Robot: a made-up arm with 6 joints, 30 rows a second.
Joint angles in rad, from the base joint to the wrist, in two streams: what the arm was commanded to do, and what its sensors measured. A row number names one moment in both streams.
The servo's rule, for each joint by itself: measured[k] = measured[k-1] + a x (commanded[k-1-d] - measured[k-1]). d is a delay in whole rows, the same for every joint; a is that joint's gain. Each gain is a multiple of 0.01, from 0.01 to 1. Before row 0 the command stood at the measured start. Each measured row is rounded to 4 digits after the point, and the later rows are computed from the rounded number. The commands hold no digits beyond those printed.
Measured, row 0:
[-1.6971, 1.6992, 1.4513, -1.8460, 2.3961, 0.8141]
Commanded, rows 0 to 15:
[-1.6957, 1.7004, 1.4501, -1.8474, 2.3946, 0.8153]
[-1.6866, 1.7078, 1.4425, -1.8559, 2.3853, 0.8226]
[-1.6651, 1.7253, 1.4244, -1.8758, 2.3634, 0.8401]
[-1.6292, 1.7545, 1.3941, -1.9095, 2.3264, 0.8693]
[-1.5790, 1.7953, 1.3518, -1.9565, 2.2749, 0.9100]
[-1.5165, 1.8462, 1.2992, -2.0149, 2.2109, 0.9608]
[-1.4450, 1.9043, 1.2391, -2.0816, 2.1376, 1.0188]
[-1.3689, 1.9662, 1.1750, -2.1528, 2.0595, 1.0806]
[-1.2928, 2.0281, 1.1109, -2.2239, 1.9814, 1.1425]
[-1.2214, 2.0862, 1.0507, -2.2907, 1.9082, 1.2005]
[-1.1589, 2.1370, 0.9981, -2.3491, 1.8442, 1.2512]
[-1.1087, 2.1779, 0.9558, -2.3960, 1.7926, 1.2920]
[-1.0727, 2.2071, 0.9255, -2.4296, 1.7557, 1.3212]
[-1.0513, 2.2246, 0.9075, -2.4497, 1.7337, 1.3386]
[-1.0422, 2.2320, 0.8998, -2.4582, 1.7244, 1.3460]
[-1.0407, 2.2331, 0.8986, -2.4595, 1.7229, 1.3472]
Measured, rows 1 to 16:
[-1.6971, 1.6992, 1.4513, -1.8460, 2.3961, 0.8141]
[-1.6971, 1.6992, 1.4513, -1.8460, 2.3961, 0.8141]
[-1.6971, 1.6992, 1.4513, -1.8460, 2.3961, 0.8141]
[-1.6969, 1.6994, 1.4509, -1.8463, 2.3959, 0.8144]
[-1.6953, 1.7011, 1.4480, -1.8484, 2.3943, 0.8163]
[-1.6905, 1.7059, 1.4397, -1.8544, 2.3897, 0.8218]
[-1.6807, 1.7156, 1.4237, -1.8665, 2.3802, 0.8327]
[-1.6644, 1.7315, 1.3985, -1.8863, 2.3644, 0.8505]
[-1.6407, 1.7544, 1.3637, -1.9146, 2.3414, 0.8759]
[-1.6094, 1.7844, 1.3201, -1.9513, 2.3108, 0.9088]
[-1.5709, 1.8208, 1.2693, -1.9956, 2.2731, 0.9483]
[-1.5264, 1.8623, 1.2139, -2.0458, 2.2293, 0.9930]
[-1.4776, 1.9071, 1.1568, -2.0997, 2.1811, 1.0407]
[-1.4266, 1.9531, 1.1013, -2.1546, 2.1306, 1.0891]
[-1.3757, 1.9981, 1.0504, -2.2077, 2.0799, 1.1358]
[-1.3272, 2.0399, 1.0067, -2.2565, 2.0313, 1.1784]
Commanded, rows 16 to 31:
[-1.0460, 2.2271, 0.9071, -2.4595, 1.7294, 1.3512]
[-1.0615, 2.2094, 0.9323, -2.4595, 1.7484, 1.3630]
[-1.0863, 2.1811, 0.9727, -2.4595, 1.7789, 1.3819]
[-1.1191, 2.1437, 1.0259, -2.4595, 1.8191, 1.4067]
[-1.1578, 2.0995, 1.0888, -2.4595, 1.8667, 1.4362]
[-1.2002, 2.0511, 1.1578, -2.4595, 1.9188, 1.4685]
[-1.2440, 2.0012, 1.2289, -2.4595, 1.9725, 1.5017]
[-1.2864, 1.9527, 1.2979, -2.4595, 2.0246, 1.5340]
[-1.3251, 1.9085, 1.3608, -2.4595, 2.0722, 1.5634]
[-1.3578, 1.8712, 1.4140, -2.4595, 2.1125, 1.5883]
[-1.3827, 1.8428, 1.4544, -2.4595, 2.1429, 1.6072]
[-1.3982, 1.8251, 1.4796, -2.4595, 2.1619, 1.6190]
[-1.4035, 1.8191, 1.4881, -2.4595, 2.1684, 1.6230]
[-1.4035, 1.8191, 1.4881, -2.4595, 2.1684, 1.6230]
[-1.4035, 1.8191, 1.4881, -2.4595, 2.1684, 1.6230]
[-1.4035, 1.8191, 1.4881, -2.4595, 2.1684, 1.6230]
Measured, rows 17 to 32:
[-1.2831, 2.0768, 0.9720, -2.2990, 1.9867, 1.2152]
[-1.2446, 2.1078, 0.9467, -2.3340, 1.9474, 1.2453]
[-1.2120, 2.1329, 0.9299, -2.3616, 1.9137, 1.2687]
[-1.1854, 2.1517, 0.9219, -2.3831, 1.8861, 1.2877]
[-1.1656, 2.1632, 0.9255, -2.3999, 1.8654, 1.3050]
[-1.1529, 2.1668, 0.9420, -2.4130, 1.8524, 1.3227]
[-1.1475, 2.1622, 0.9714, -2.4232, 1.8474, 1.3420]
[-1.1491, 2.1497, 1.0125, -2.4312, 1.8503, 1.3637]
[-1.1573, 2.1300, 1.0634, -2.4374, 1.8606, 1.3878]
[-1.1712, 2.1042, 1.1213, -2.4423, 1.8774, 1.4140]
[-1.1896, 2.0739, 1.1831, -2.4461, 1.8995, 1.4416]
[-1.2113, 2.0408, 1.2453, -2.4490, 1.9254, 1.4696]
[-1.2347, 2.0069, 1.3043, -2.4513, 1.9535, 1.4969]
[-1.2584, 1.9741, 1.3568, -2.4531, 1.9819, 1.5223]
[-1.2808, 1.9443, 1.3998, -2.4545, 2.0089, 1.5445]
[-1.3004, 1.9193, 1.4307, -2.4556, 2.0328, 1.5626]

